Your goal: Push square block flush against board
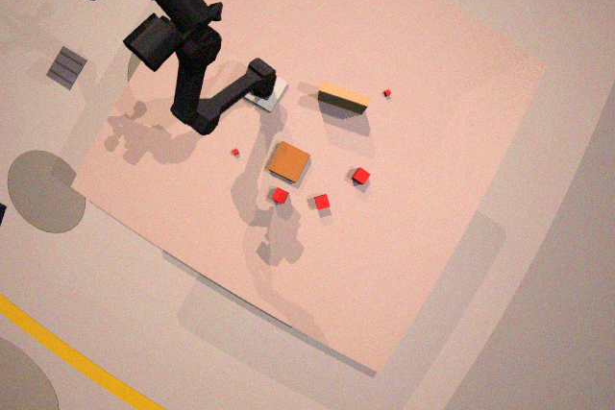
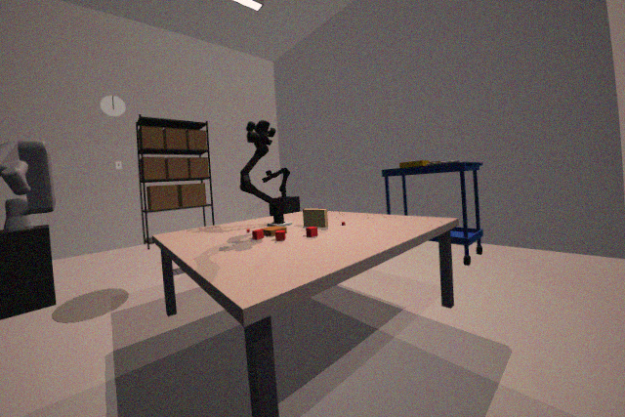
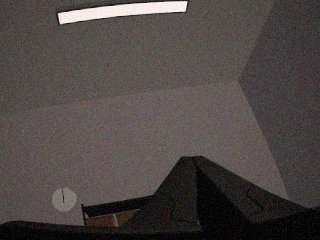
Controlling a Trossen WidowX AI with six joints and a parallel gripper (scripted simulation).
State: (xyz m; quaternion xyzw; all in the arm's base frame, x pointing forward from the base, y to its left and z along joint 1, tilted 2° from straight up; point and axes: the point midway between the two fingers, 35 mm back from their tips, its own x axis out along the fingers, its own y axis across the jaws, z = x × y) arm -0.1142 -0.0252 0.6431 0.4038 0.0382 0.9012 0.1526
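Right now the board is 380 mm ahead of my gripper tip, 70 mm to the left of it and 640 mm below it. Round my gripper tip: square block 300 mm ahead, 180 mm to the right, 670 mm below.
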